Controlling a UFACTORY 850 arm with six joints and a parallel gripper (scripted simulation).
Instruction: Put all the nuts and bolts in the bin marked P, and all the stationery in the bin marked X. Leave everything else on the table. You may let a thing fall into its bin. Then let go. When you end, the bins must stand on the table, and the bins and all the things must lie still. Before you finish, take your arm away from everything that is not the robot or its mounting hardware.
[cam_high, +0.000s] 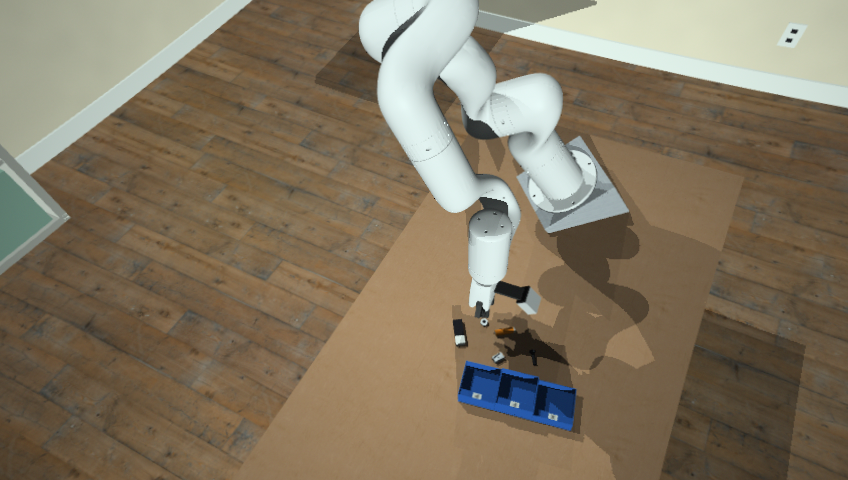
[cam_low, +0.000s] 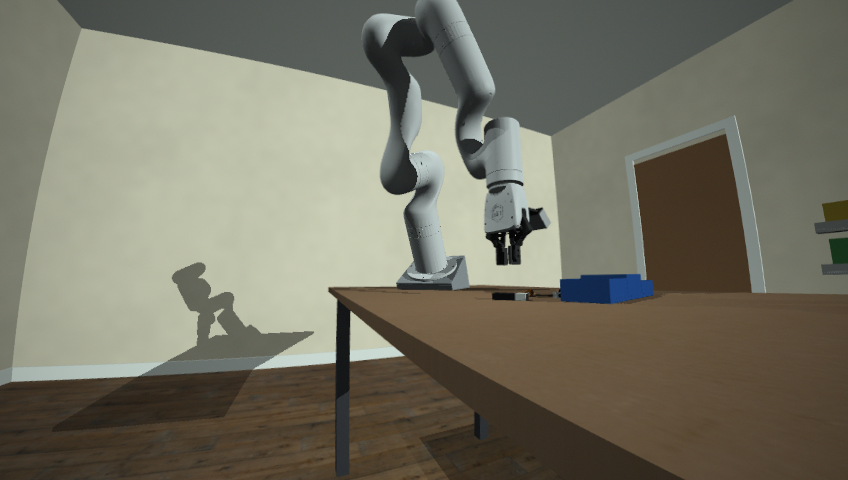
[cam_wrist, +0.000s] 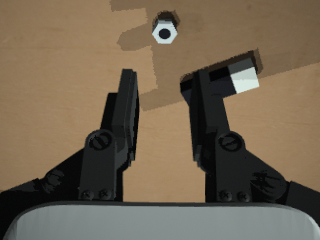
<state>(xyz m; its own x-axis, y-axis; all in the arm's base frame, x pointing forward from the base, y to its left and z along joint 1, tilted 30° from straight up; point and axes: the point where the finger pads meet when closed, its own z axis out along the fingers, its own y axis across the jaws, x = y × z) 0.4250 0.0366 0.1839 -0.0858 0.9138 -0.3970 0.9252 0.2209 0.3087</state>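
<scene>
My gripper is now 90 mm above the nut. Round my hand: black bolt: 140 mm to the left, 80 mm below, 30 mm ahead; then black-and-white block: 80 mm below, 60 mm ahead, 40 mm to the right; then orange cylinder: 80 mm below, 60 mm to the left.
</scene>
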